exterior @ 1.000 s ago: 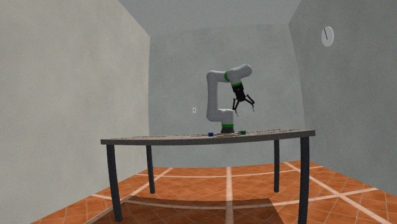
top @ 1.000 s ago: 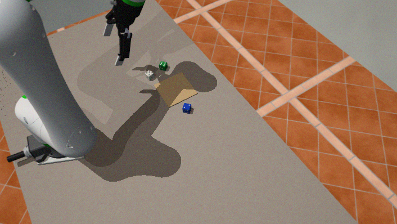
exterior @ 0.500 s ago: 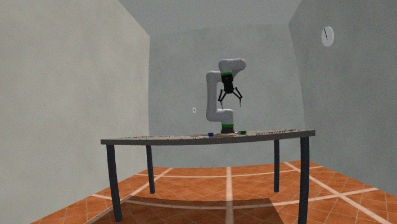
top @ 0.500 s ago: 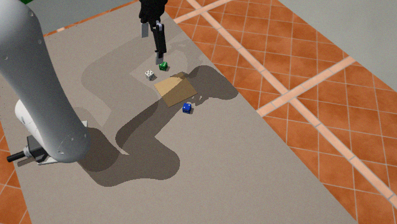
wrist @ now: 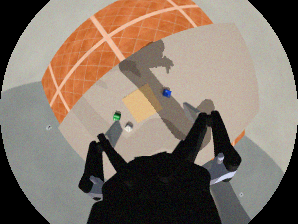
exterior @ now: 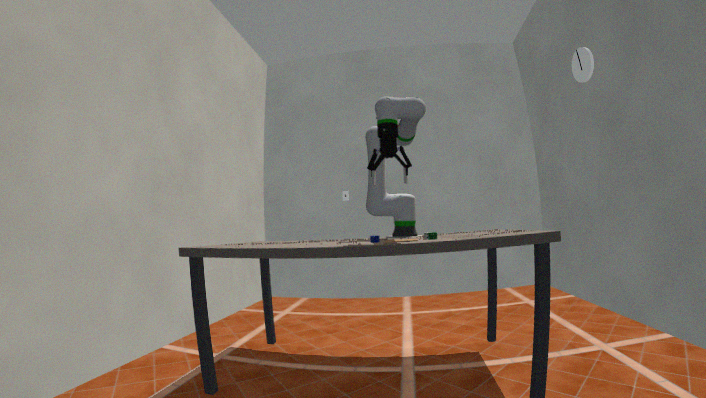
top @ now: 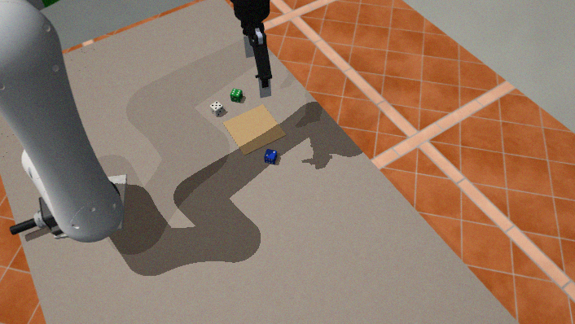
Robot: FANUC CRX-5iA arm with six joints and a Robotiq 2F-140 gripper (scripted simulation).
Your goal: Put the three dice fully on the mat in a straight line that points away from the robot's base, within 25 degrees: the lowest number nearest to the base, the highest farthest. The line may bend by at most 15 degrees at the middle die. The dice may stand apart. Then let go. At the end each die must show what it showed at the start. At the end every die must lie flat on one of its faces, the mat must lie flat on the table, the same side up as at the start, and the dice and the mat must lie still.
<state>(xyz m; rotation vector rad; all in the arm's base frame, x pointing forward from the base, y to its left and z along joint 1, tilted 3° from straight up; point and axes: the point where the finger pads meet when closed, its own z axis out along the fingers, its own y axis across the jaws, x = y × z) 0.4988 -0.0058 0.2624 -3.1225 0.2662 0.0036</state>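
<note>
Right now my hand is 250 mm above the blue die, 80 mm to the left of it and 10 mm past it. Round my hand: green die: 250 mm below, 170 mm to the left, 10 mm behind; then tan mat: 260 mm below, 40 mm to the left, 10 mm behind; then white die: 250 mm below, 150 mm to the left, 90 mm behind.
</note>
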